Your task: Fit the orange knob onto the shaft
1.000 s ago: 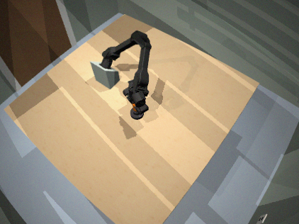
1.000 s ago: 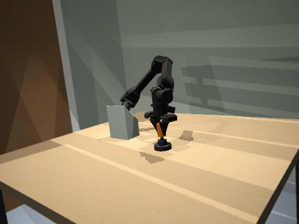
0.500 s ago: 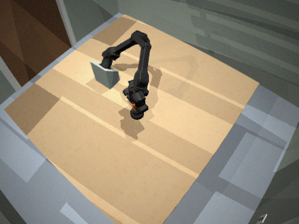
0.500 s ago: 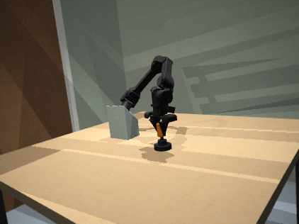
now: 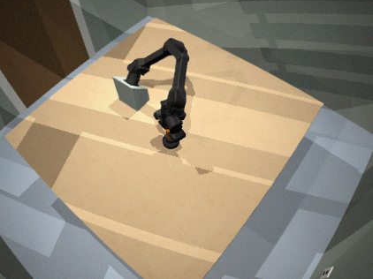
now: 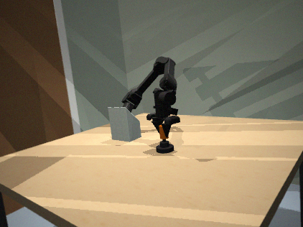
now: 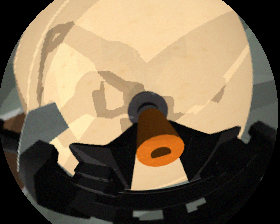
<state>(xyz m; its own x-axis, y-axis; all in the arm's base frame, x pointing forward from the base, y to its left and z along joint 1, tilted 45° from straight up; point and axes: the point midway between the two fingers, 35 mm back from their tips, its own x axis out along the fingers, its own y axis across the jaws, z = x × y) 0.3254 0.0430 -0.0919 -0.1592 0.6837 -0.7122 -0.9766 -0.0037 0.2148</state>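
Now: the dark round pedestal 40 mm below my gripper tip. From my gripper tip the other things lie so: orange knob 20 mm above.
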